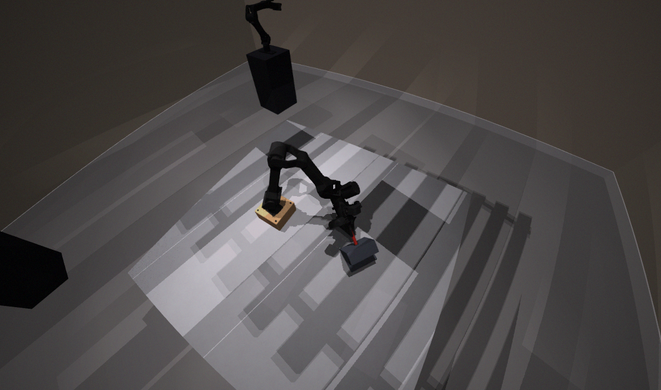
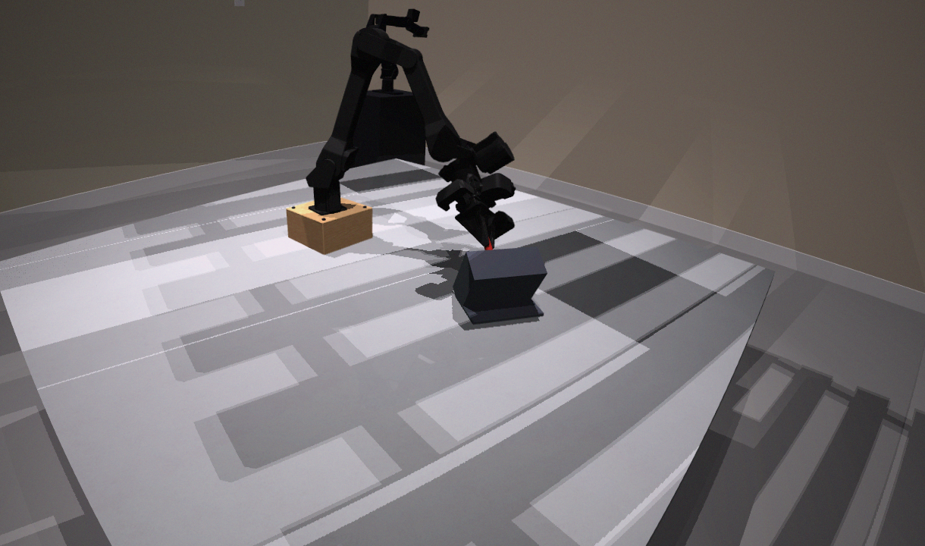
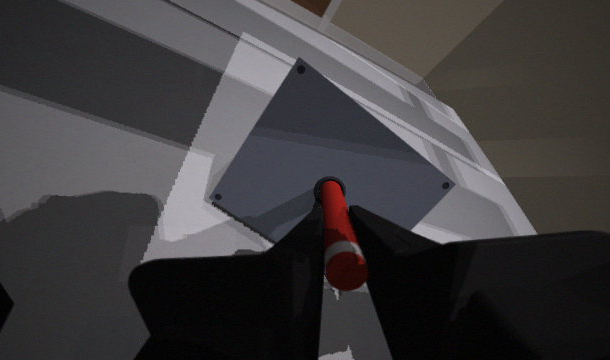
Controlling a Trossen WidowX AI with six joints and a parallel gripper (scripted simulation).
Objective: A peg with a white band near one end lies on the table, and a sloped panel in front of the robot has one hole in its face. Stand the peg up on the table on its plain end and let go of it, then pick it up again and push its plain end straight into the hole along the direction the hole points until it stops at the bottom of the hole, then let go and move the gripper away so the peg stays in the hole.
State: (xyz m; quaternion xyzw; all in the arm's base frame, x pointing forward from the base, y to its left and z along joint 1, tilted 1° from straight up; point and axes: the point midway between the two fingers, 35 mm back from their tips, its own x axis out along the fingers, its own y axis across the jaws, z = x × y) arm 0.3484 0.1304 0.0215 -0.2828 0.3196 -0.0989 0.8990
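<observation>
Now: the dark grey sloped panel 5 cm ahead of my gripper tip, 3 cm to the right of it and 4 cm below it. Also, from my gripper tip: red peg: 1 cm behind, 1 cm above.
</observation>
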